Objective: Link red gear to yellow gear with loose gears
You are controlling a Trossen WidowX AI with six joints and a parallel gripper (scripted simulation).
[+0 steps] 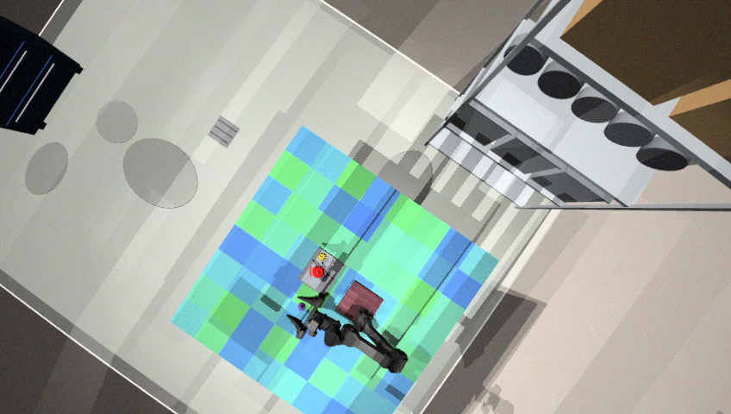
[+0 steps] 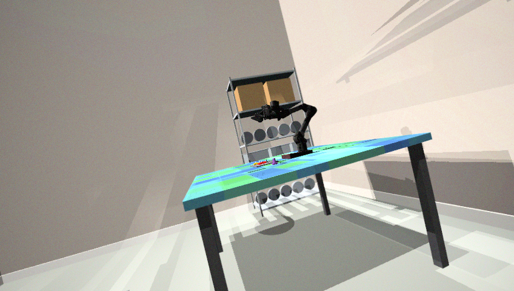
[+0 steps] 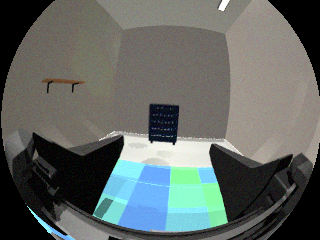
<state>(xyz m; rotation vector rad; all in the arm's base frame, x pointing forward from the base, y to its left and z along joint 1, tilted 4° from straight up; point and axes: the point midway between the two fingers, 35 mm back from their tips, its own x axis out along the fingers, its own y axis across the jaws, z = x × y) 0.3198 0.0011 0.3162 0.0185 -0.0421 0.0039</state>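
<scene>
Now: gripper tip 3 cm past the purple gear, 15 cm to the right of it and 35 cm above it. Also, from my gripper tip: red gear (1 cm behind, 6 cm to the right, 35 cm below).
</scene>
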